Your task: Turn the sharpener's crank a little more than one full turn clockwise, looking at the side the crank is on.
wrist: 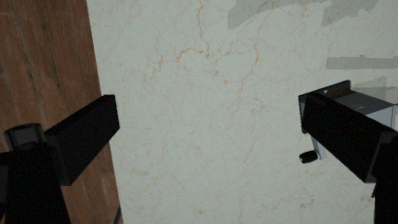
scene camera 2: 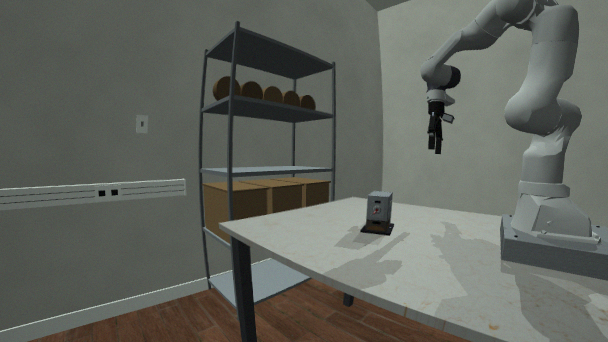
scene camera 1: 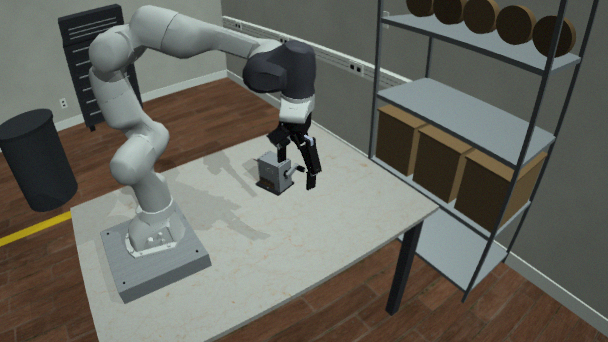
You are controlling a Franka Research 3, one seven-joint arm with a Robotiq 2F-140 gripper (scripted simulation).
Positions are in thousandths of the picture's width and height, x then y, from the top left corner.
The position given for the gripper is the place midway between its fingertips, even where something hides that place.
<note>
In view: the gripper (scene camera 1: 486, 507).
The gripper shows as well in the wrist view (wrist: 529, 493).
</note>
